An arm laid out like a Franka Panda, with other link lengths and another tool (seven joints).
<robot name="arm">
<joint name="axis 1" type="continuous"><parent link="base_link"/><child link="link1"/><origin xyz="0 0 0.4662" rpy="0 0 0"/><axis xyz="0 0 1"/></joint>
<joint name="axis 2" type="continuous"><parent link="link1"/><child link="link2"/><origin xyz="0 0 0" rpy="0 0 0"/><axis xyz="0 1 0"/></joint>
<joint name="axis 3" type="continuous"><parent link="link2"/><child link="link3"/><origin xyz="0 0 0.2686" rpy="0 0 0"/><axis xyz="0 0 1"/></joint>
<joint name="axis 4" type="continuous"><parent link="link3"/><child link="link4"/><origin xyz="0.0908 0 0" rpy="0 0 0"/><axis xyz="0 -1 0"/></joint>
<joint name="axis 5" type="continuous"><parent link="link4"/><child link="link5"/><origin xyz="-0.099 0 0.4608" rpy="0 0 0"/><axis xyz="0 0 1"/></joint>
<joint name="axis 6" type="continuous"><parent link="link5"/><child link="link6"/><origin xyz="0 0 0" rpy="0 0 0"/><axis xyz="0 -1 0"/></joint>
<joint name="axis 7" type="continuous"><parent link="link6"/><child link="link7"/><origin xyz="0.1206 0 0" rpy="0 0 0"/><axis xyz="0 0 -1"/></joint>
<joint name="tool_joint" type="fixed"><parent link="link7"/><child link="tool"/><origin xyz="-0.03 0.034 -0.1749" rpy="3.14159 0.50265 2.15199"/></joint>
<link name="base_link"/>
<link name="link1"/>
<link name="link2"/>
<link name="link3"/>
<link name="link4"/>
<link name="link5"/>
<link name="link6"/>
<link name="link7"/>
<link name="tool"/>
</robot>
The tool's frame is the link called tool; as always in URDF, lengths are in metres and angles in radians. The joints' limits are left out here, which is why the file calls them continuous.
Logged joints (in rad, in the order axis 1, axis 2, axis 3, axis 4, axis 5, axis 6, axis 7), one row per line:
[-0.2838, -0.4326, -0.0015, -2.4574, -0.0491, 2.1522, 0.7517]
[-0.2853, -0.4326, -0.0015, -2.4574, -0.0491, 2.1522, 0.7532]
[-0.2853, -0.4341, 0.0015, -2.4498, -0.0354, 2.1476, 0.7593]
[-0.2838, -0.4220, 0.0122, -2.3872, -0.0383, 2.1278, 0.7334]
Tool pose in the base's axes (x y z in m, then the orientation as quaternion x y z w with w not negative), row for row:
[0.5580, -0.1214, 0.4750, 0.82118, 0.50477, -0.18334, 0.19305]
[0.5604, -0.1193, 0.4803, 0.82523, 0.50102, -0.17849, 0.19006]
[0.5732, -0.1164, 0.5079, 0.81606, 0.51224, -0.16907, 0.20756]
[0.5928, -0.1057, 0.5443, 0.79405, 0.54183, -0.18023, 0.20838]
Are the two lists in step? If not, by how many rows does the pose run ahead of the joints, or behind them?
The pose runs 1 row ahead of the joints: the pose in row i belongs to the joints in row i + 1.
